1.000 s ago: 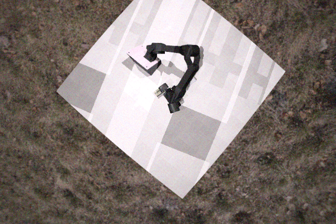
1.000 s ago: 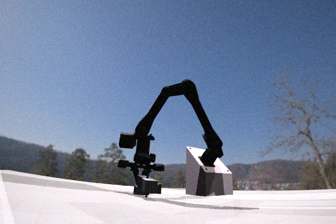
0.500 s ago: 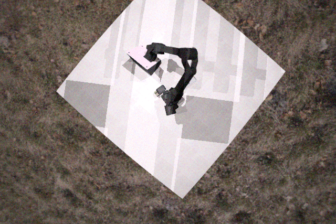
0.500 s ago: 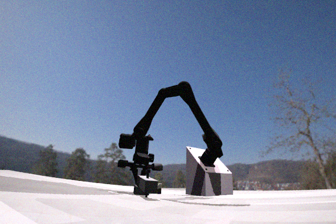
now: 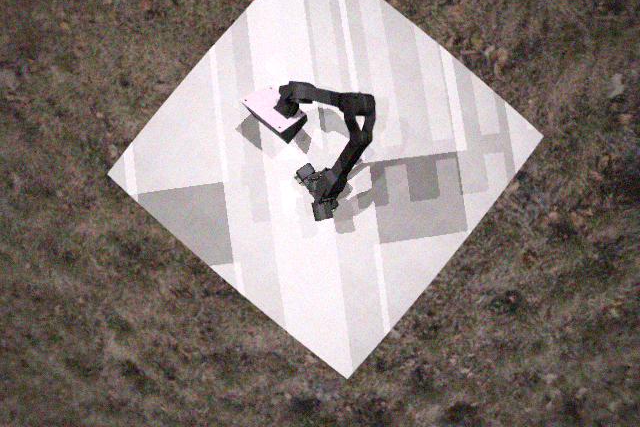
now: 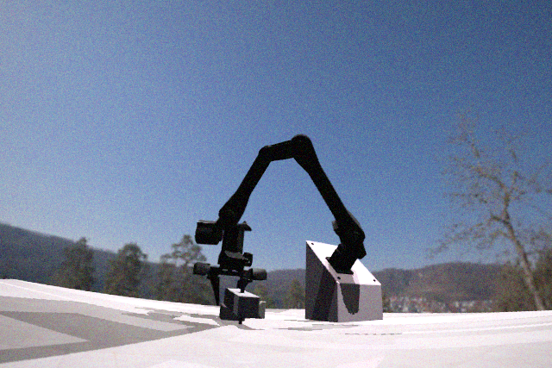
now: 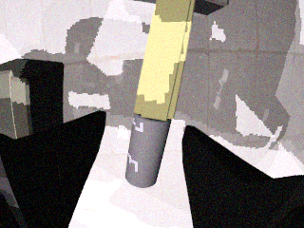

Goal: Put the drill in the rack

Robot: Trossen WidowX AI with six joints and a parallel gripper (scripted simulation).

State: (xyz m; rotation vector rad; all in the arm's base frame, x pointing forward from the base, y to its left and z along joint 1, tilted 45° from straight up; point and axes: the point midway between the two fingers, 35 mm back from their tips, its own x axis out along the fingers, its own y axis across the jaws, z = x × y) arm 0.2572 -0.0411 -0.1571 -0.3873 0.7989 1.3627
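The drill is 50 mm to the left of my gripper tip, 30 mm above it and 20 mm ahead of it. Round my gripper tip: dark key: 170 mm to the left, 50 mm ahead, 30 mm above; then grey-beige block: 80 mm behind, 10 mm to the left.
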